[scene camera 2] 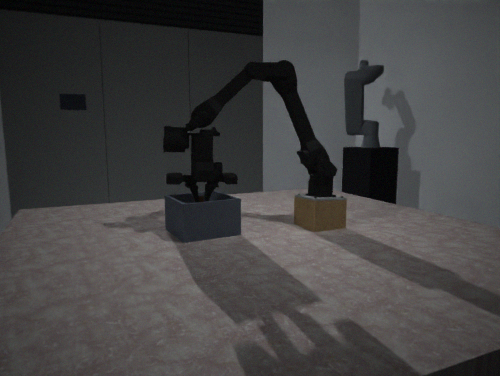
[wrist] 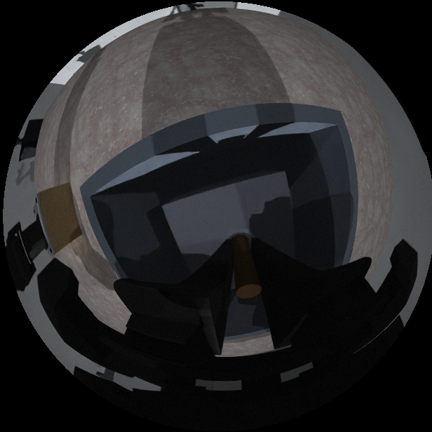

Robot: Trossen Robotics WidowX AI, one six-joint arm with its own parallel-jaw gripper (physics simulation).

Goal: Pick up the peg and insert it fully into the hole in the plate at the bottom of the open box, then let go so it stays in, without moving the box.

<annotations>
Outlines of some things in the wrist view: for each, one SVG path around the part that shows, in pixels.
My gripper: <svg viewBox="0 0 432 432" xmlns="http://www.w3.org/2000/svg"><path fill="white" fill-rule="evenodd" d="M417 252L402 239L389 258L389 273L374 292L364 278L370 257L318 270L259 238L251 238L250 251L274 349L291 346L248 356L215 356L221 355L233 274L231 238L180 283L132 278L114 281L116 294L131 312L124 335L93 315L78 295L79 281L72 269L55 257L39 272L37 284L46 315L72 349L109 370L161 386L160 391L130 391L75 365L74 377L123 410L168 426L239 431L277 424L316 409L349 389L384 356L404 328L398 313L405 306L417 276ZM195 381L241 380L241 389L208 390L196 386ZM312 362L313 367L299 372L299 377L281 382L281 372Z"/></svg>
A blue-grey box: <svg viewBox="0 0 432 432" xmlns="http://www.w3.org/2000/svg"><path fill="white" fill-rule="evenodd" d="M231 289L224 340L269 332L269 324L260 292L254 297L241 298L236 295L235 288ZM341 112L328 107L285 102L245 104L218 109L162 128L130 145L130 147L121 151L107 161L107 163L104 163L103 166L81 184L79 189L90 226L102 252L104 252L116 275L119 278L132 278L154 283L180 283L191 275L191 271L180 252L161 205L186 191L261 170L285 171L292 208L295 259L318 270L331 269L349 263L356 233L358 182L351 140Z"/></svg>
A grey plate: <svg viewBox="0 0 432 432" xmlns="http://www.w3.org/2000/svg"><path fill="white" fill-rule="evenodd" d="M234 271L232 274L231 289L235 288ZM285 171L261 170L186 191L161 205L175 241L191 274L226 239L238 234L246 236L249 247L251 238L259 238L285 253L285 255L295 259L292 208Z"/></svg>
</annotations>
